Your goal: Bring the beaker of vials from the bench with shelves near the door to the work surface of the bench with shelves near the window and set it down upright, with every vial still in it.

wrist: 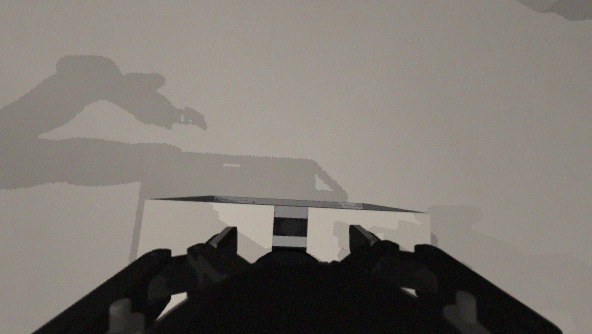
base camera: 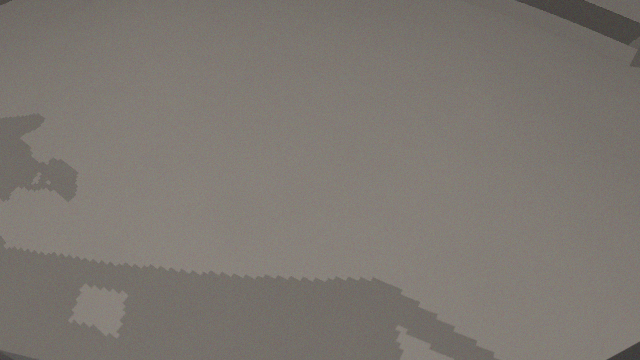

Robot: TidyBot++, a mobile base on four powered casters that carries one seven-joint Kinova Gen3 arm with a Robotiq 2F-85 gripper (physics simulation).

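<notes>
My gripper [wrist: 293, 238] is open, its two dark fingers wide apart at the bottom of the wrist view, with no object between them. The beaker of vials does not show in the base camera view or the wrist view. Neither the bench with shelves near the door nor the bench with shelves near the window can be made out in these views.
Grey floor [base camera: 320, 150] [wrist: 350, 90] carries shadows of the arm and base. A dark strip [base camera: 585, 17] crosses the top right corner of the base camera view. My base's pale top [wrist: 175, 225] shows behind the fingers in the wrist view.
</notes>
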